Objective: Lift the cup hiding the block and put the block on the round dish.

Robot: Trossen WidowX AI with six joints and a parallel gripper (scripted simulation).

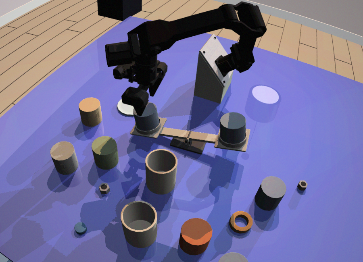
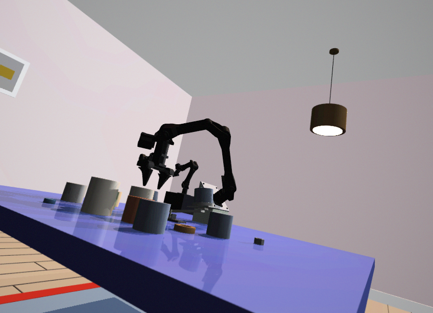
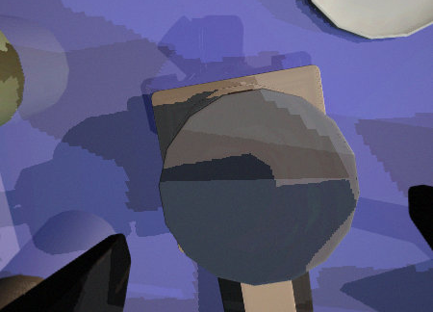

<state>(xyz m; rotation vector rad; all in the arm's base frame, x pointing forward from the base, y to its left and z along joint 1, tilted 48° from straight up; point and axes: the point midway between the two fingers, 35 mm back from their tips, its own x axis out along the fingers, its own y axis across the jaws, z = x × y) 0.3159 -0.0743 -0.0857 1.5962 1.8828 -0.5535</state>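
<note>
Right now the pale green block is 70 mm below my gripper tip. The rest, counted from my gripper tip: round dish: 110 mm to the right, 100 mm below, 80 mm behind.
</note>
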